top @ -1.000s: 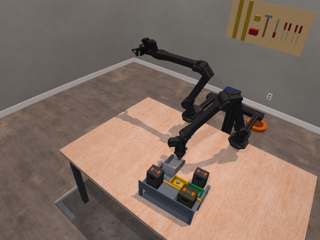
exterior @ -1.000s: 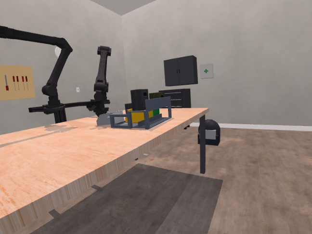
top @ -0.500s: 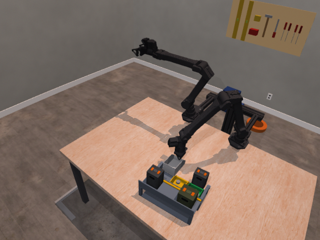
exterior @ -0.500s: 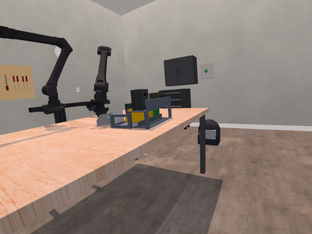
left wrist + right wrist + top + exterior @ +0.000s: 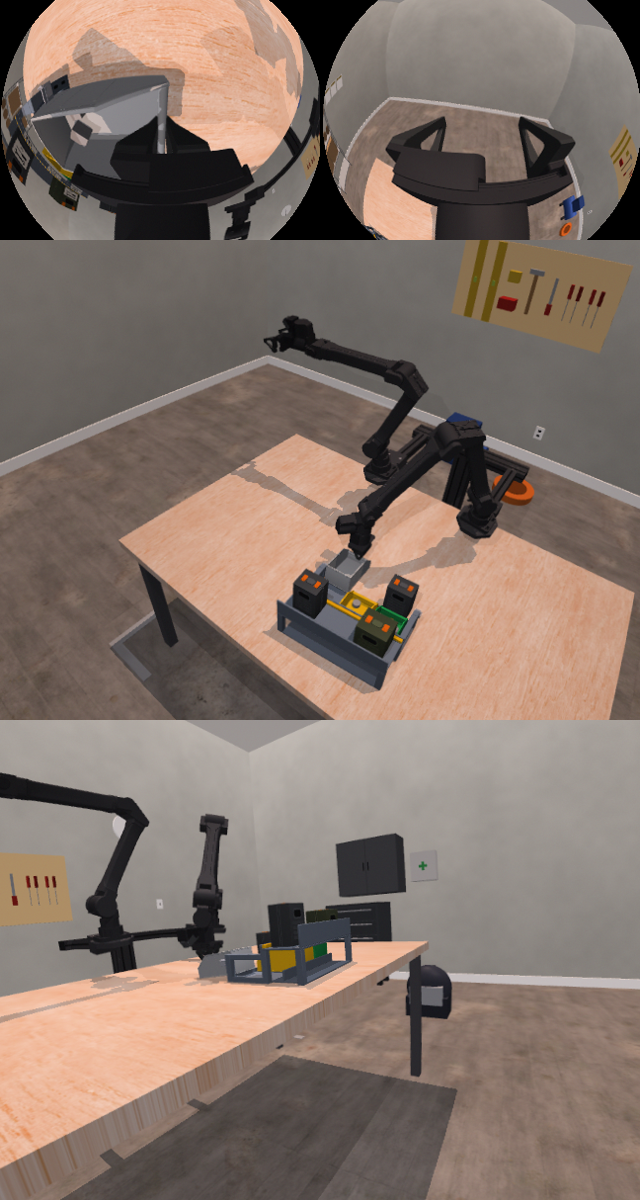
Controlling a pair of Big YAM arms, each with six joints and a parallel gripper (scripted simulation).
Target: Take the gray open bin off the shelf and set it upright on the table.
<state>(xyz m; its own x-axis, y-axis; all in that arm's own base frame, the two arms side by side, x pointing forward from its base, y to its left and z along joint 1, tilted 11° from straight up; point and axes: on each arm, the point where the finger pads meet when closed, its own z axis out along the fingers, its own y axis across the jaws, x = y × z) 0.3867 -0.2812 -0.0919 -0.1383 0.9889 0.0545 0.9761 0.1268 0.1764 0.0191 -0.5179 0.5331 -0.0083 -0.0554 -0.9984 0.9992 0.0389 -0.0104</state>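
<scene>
The gray open bin is 8 cm ahead of my left hand, 1 cm to the left of it and 2 cm above it. Also, from my left hand: yellow bin (23 cm ahead, 15 cm to the left, 1 cm above); then gray shelf (25 cm ahead, 16 cm to the left, 4 cm above); then green bin (21 cm ahead, 26 cm to the left, 1 cm above).
</scene>
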